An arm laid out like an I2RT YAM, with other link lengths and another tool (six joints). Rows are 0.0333 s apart.
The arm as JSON. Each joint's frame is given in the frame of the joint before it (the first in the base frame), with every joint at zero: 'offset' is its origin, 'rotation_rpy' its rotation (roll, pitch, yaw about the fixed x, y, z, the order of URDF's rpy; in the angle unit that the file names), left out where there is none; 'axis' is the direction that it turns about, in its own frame. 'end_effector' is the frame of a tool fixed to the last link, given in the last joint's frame.
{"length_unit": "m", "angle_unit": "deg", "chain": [
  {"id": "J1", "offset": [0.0, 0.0, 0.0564], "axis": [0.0, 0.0, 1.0]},
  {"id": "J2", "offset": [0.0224, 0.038, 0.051], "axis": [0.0, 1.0, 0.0]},
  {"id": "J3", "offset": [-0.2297, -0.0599, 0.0], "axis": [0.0, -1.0, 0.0]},
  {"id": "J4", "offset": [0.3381, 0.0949, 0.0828], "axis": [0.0, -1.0, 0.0]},
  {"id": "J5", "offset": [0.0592, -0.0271, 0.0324], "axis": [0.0, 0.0, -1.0]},
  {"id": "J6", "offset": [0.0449, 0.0, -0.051], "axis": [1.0, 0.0, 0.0]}
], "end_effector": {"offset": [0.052, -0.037, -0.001], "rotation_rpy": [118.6, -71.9, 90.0]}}
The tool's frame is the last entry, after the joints.
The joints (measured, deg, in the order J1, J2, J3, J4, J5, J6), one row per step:
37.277 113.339 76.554 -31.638 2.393 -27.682
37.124 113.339 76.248 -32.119 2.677 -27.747
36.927 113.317 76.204 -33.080 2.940 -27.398
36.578 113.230 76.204 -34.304 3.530 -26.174
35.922 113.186 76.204 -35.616 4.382 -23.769
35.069 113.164 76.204 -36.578 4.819 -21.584
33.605 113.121 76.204 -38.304 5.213 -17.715
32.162 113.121 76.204 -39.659 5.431 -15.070
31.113 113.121 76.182 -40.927 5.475 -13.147
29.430 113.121 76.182 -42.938 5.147 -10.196
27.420 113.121 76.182 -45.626 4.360 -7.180
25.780 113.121 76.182 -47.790 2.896 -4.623
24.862 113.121 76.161 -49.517 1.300 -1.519
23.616 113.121 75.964 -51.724 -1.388 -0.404
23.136 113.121 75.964 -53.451 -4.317 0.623
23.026 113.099 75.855 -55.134 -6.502 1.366
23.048 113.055 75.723 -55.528 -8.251 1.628
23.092 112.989 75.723 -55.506 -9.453 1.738
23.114 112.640 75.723 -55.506 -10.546 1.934
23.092 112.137 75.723 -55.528 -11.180 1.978
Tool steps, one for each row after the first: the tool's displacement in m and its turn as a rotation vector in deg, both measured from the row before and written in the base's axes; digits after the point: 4 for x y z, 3 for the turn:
-0.0011 -0.0030 -0.0023 -0.707 0.455 -0.195
-0.0010 -0.0035 -0.0009 -0.682 0.695 -0.615
-0.0005 -0.0057 -0.0002 -0.763 0.763 -1.697
0.0005 -0.0089 -0.0005 -0.706 0.849 -3.201
0.0017 -0.0089 -0.0005 -0.268 0.748 -3.064
0.0020 -0.0148 -0.0010 -0.214 1.482 -5.282
0.0024 -0.0132 -0.0009 -0.241 1.165 -4.050
0.0006 -0.0098 -0.0009 -0.257 1.142 -2.926
0.0004 -0.0148 -0.0012 -0.108 1.949 -4.503
-0.0010 -0.0170 -0.0013 -0.073 2.733 -4.860
-0.0020 -0.0123 -0.0013 0.657 2.568 -4.014
-0.0042 -0.0067 -0.0012 0.954 2.259 -3.889
-0.0050 -0.0072 -0.0023 1.503 3.314 -2.251
-0.0055 -0.0006 -0.0011 1.988 2.796 -1.493
-0.0064 0.0006 -0.0007 1.270 2.541 -0.906
-0.0030 0.0022 -0.0009 1.395 1.154 -0.317
-0.0009 0.0023 0.0000 1.127 0.403 -0.124
-0.0005 0.0021 0.0020 1.120 0.135 -0.220
0.0002 0.0012 0.0032 0.767 -0.187 -0.089

